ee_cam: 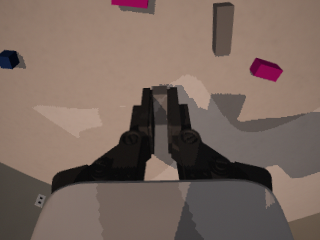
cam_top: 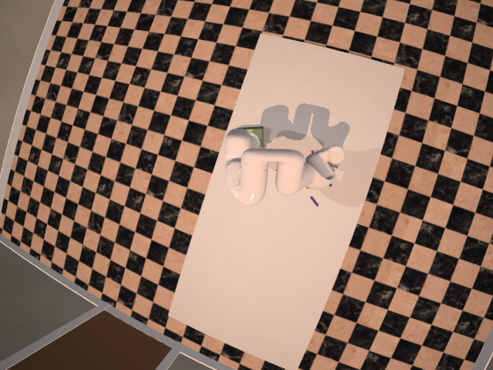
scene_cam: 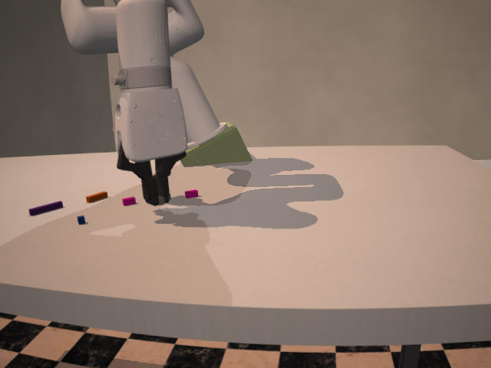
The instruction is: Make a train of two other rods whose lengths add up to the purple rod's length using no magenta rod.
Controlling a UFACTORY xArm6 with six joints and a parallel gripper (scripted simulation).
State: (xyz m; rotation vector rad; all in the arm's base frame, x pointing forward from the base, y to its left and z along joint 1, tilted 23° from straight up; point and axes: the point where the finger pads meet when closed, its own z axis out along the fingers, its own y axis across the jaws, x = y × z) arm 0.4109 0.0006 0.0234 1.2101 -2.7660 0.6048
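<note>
My gripper is now 50 mm short of the small blue rod, 110 mm to the left of it and 30 mm above it. Round my hand: purple rod: 10 mm behind, 210 mm to the right, 30 mm below; then orange rod: 70 mm behind, 140 mm to the right, 30 mm below.
</note>
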